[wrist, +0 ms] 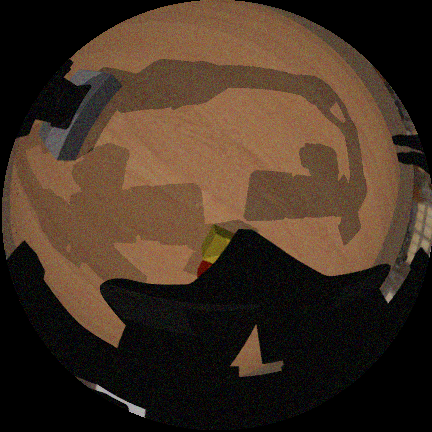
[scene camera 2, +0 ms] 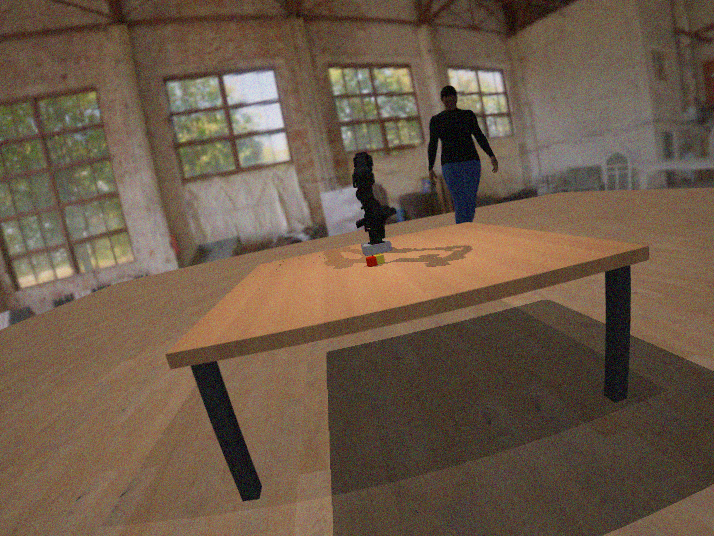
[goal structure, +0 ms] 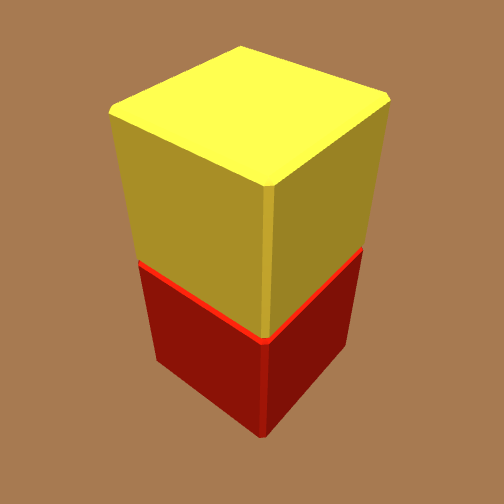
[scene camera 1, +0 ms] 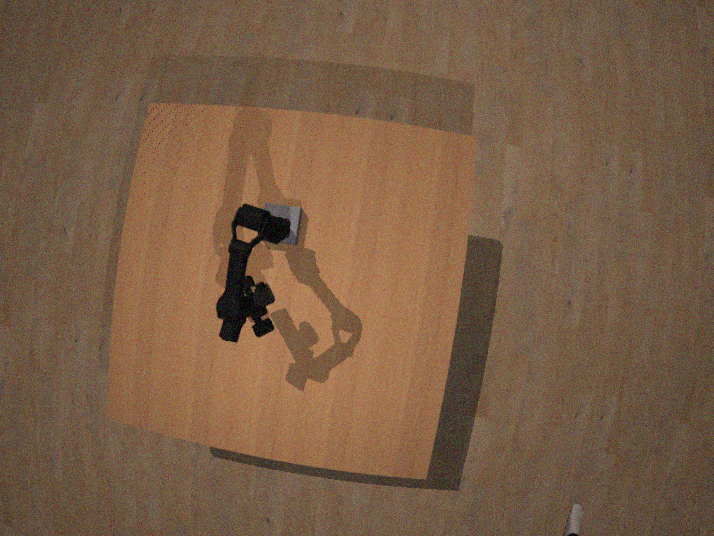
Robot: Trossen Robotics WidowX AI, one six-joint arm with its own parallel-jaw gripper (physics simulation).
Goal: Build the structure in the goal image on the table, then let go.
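Where they show: gripper, fingertip midpoint: (wrist: 243, 235) (scene camera 2: 383, 238) (scene camera 1: 264, 306); arm's base at its link origin: (wrist: 68, 105) (scene camera 2: 376, 242) (scene camera 1: 279, 228).
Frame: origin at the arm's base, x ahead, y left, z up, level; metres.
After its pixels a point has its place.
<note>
A yellow cube (wrist: 216, 244) {y -0.087, x 0.262, z -0.010 m} (scene camera 2: 380, 258) {y -0.093, x 0.289, z -0.022 m} and a red cube (wrist: 204, 266) {y -0.122, x 0.265, z -0.021 m} (scene camera 2: 371, 261) {y -0.133, x 0.297, z -0.024 m} lie side by side, touching, on the wooden table (scene camera 1: 387, 298) {y 0.353, x 0.256, z -0.043 m} (scene camera 2: 312, 298) {y -0.408, x 0.539, z -0.043 m}, just in front of the arm's grey base (scene camera 1: 293, 218) {y 0.049, x -0.031, z 0.000 m} (scene camera 2: 376, 248) {y -0.018, x 0.042, z -0.019 m} (wrist: 76, 120) {y -0.019, x 0.042, z -0.004 m}. My gripper (wrist: 243, 238) {y -0.053, x 0.257, z 0.047 m} (scene camera 1: 246, 320) is shut with nothing between the fingers. In the wrist view its tips sit just right of the two cubes and cover part of them. In the top view the arm hides both cubes.
A person (scene camera 2: 458, 154) in a black top walks on the floor behind the table. A white shoe tip (scene camera 1: 574, 518) shows at the lower right of the top view. Dark table legs (scene camera 2: 224, 425) stand under the near corners.
</note>
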